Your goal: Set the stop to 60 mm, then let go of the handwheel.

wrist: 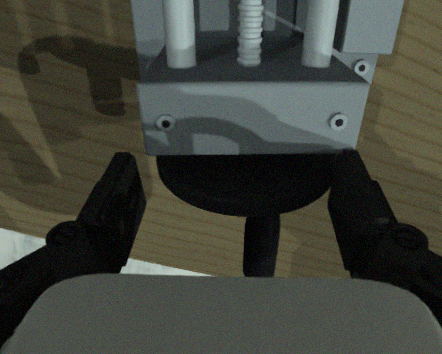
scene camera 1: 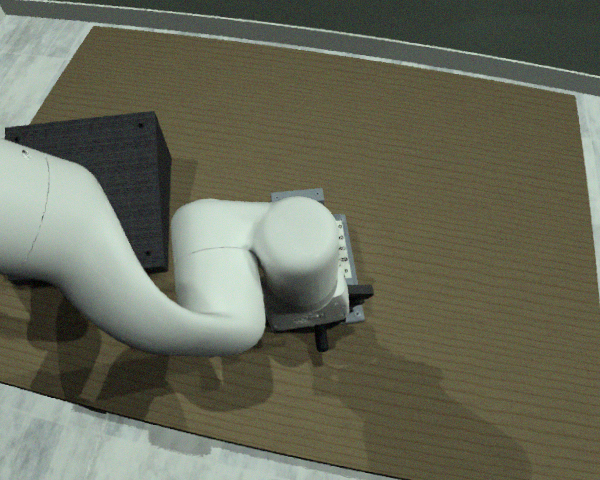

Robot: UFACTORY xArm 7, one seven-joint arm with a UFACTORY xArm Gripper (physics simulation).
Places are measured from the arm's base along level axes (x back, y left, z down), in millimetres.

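Pixels of known places: gripper, fingertip midpoint: [wrist: 234, 177] [scene camera 1: 308, 317].
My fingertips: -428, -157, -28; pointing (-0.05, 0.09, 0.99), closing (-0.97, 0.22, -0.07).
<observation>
For each thing: its middle in the pictures, then the offset to it from my fingertips, as dx, dy, dz. "pt": a spot on its surface instead. Level surfaces: height alone.
- black handwheel, surface spot: [wrist: 245, 187] pt -2, +6, -16
- front end block, body centre: [wrist: 244, 84] -1, +30, +40
- grey stop device, surface spot: [scene camera 1: 297, 194] pt +31, +203, -5
- white scale, surface spot: [scene camera 1: 344, 250] pt -50, +130, +39
- wooden table top, surface height: dz +95
The black handwheel [wrist: 245, 187] is under the front end block [wrist: 295, 100] of the grey stop device [scene camera 1: 297, 194] in the wrist view. Its black crank handle [scene camera 1: 321, 338] [wrist: 261, 245] points toward the camera's lower edge. My gripper [wrist: 234, 177] is open, with one finger left of the wheel and the other close to its right edge; nothing is held. In the scene view the arm covers the wheel and most of the device, and a black gripper part sticks out at the right. Part of the white scale [scene camera 1: 344, 250] shows; the stop and its pointer are hidden.
A large dark block [scene camera 1: 135, 190] stands at the left on the wooden table top [scene camera 1: 425, 175], beside and partly under the white arm [scene camera 1: 215, 280]. Pale floor [scene camera 1: 45, 430] lies beyond the near table edge. Two guide rods and a screw run up from the end block.
</observation>
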